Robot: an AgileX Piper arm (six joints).
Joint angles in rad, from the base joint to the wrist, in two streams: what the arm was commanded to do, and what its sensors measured. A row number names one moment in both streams.
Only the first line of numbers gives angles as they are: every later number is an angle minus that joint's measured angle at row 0.
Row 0, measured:
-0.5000, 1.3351, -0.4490, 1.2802, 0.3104, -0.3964
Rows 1 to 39, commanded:
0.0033, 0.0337, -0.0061, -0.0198, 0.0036, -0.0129
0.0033, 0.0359, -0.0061, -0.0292, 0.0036, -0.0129
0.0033, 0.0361, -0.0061, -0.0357, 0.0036, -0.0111
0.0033, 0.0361, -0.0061, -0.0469, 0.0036, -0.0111
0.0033, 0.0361, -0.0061, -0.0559, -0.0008, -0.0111
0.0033, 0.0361, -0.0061, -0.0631, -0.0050, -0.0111
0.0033, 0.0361, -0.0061, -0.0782, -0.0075, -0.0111
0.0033, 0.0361, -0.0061, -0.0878, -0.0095, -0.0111
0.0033, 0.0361, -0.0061, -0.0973, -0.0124, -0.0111
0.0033, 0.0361, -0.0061, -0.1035, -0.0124, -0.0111
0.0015, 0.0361, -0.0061, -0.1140, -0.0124, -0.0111
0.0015, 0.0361, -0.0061, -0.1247, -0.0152, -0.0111
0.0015, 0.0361, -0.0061, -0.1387, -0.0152, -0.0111
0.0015, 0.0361, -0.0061, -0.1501, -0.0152, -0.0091
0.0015, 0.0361, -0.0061, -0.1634, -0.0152, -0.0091
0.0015, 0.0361, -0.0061, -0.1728, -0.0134, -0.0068
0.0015, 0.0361, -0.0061, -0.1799, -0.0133, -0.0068
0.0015, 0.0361, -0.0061, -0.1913, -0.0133, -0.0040
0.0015, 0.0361, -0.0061, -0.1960, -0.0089, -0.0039
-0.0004, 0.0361, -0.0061, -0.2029, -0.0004, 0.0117
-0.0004, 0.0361, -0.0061, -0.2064, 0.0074, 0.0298
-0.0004, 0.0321, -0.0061, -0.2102, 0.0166, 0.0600
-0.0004, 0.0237, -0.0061, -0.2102, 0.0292, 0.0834
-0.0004, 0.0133, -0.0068, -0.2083, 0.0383, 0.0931
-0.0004, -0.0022, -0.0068, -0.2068, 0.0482, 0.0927
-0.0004, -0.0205, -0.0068, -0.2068, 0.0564, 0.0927
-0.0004, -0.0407, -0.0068, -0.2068, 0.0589, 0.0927
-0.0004, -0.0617, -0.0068, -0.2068, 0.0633, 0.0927
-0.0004, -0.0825, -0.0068, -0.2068, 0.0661, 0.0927
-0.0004, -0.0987, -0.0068, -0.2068, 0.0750, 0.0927
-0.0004, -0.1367, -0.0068, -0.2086, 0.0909, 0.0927
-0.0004, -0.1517, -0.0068, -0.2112, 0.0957, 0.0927
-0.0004, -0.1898, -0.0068, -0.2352, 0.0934, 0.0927
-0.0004, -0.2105, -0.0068, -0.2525, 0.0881, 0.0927
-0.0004, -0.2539, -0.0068, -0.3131, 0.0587, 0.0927
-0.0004, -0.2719, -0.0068, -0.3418, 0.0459, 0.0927
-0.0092, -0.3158, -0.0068, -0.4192, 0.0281, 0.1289
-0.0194, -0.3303, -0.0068, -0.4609, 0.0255, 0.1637
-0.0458, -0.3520, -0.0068, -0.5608, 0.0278, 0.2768
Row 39, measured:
0.0000, -0.2785, -0.0090, -0.3573, 0.0439, 0.1157
